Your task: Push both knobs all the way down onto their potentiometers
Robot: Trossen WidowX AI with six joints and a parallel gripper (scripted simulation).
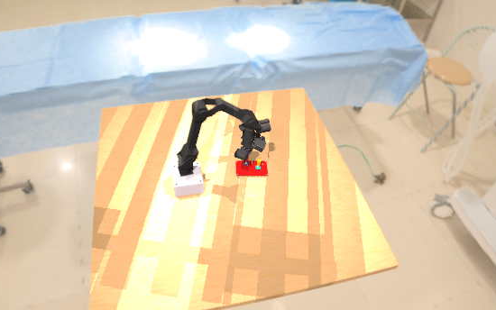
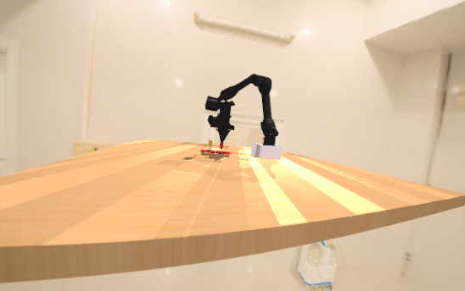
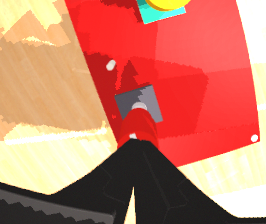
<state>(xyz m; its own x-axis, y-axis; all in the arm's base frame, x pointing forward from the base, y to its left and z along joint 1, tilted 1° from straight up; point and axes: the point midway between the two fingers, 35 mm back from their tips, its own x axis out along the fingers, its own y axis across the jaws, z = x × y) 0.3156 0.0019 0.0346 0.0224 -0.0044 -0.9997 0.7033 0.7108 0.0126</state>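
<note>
Now: gripper tip 1 cm above the red knob. Also, from my gripper tip: yellow knob 5 cm to the right, 5 cm ahead, 1 cm below.
</note>
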